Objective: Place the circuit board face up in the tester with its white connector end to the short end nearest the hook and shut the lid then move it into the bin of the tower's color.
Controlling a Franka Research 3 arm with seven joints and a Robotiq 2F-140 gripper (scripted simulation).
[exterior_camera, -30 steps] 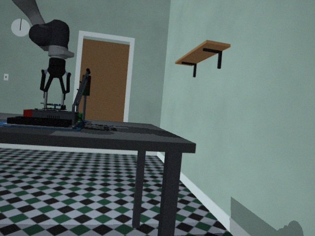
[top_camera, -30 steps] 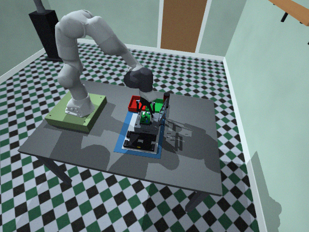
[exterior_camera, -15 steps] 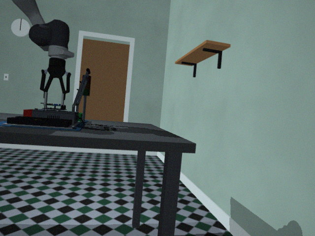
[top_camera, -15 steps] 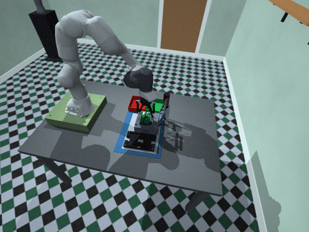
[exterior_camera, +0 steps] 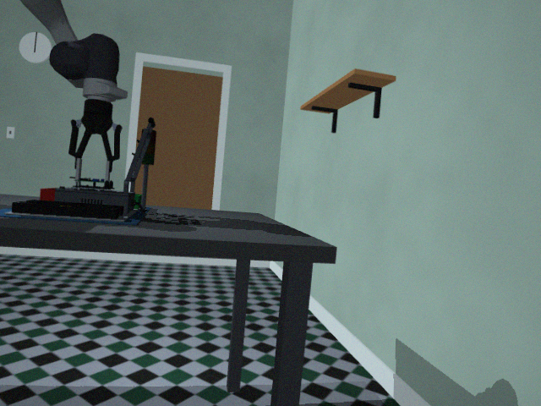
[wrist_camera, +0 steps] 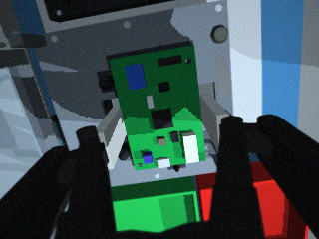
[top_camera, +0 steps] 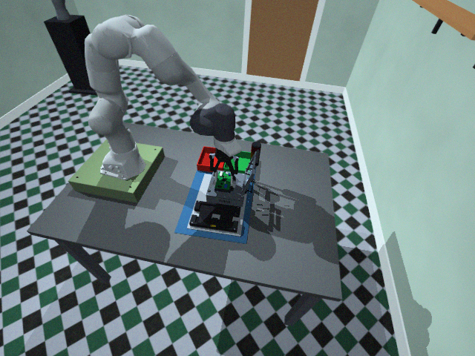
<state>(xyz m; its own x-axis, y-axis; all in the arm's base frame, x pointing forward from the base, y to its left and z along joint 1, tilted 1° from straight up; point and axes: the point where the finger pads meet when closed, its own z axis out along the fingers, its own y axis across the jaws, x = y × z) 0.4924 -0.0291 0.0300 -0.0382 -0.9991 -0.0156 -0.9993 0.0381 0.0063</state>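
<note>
My gripper is now 2 cm above the green circuit board. The rest, counted from my hand: tester lid: 13 cm ahead, 8 cm above; tester plate: 4 cm below, 1 cm to the left, 1 cm ahead; black latch hook: 6 cm to the left, 6 cm behind, 2 cm below.
</note>
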